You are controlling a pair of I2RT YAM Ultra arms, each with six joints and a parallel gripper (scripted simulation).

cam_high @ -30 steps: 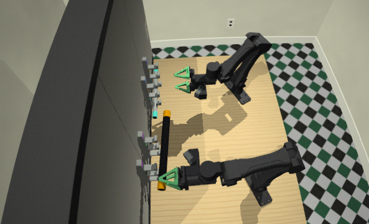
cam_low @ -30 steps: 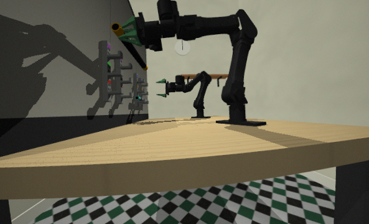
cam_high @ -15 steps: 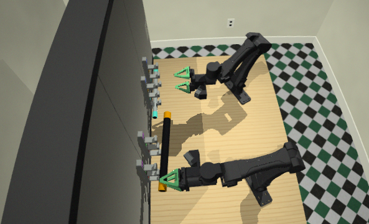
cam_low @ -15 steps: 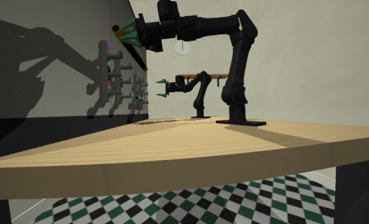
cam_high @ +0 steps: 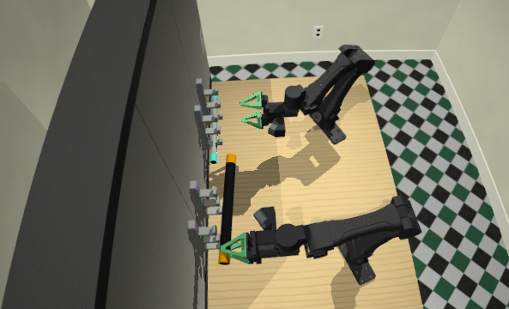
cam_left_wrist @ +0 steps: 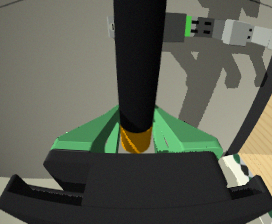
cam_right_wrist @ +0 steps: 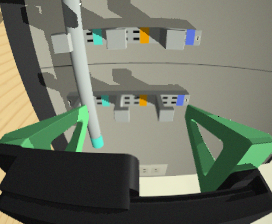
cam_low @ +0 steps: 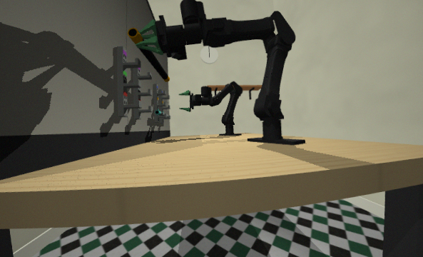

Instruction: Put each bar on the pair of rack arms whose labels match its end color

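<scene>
My left hand is 130 mm to the left of the black bar, 10 mm past it and 10 mm above it. Also, from my left hand: pale bar 530 mm to the right, 180 mm below, 40 mm ahead.
Now: right hand 120 mm short of the pale bar, 90 mm above it and 10 mm to the left of it. From my right hand the other things lie so: black bar 390 mm to the left, 80 mm above, 60 mm ahead.
</scene>
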